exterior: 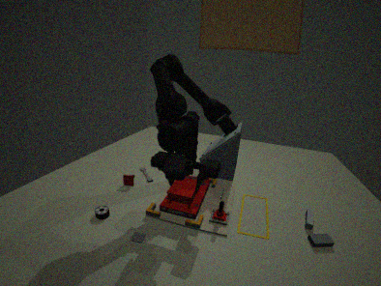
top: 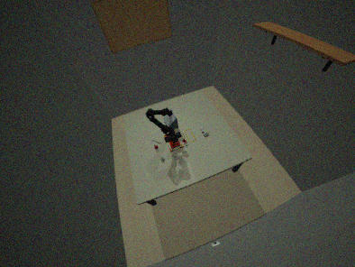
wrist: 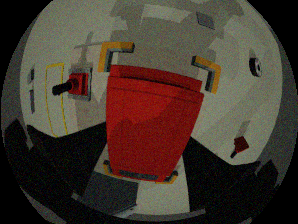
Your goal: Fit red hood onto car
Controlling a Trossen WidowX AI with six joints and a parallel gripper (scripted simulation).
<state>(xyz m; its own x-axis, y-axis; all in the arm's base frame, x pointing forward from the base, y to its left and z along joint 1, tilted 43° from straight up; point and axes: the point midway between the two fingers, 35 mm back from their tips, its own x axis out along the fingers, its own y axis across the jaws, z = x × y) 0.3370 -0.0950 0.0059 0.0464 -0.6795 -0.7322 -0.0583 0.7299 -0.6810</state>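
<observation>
Now: the red hood right at my gripper tip. Round my gripper tip: dark wheel (190 mm to the right, 150 mm ahead, 50 mm below); then grey engine block (30 mm below).
</observation>
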